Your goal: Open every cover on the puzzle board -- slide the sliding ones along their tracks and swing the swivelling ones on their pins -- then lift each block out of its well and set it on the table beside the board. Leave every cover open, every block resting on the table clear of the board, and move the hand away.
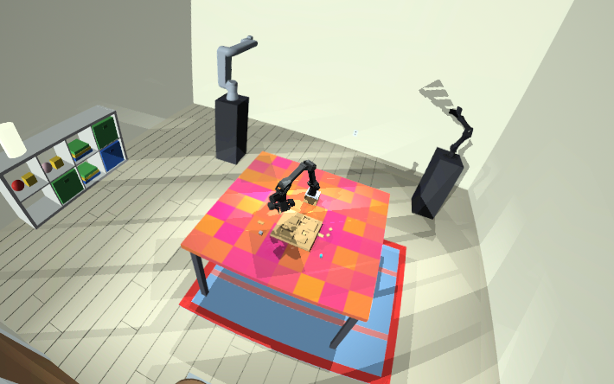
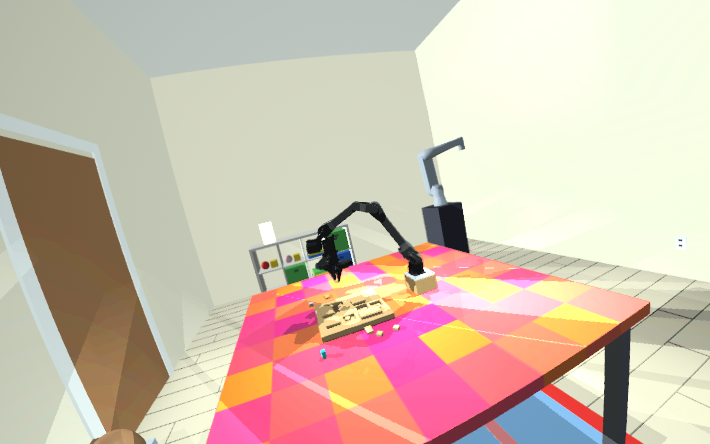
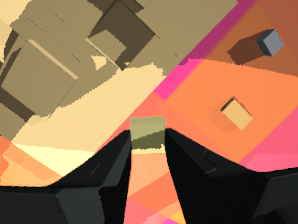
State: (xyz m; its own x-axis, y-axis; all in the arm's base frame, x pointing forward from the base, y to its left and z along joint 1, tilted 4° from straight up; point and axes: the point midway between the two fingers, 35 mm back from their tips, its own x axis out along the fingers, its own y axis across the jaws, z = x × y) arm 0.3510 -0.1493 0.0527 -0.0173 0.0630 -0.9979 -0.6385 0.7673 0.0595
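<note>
Now: gripper tip 1 cm short of the tan wooden puzzle board, 16 cm to the right of it and 9 cm above it. Round my gripper tip: cyan block (17 cm ahead, 37 cm to the left, 10 cm below).
</note>
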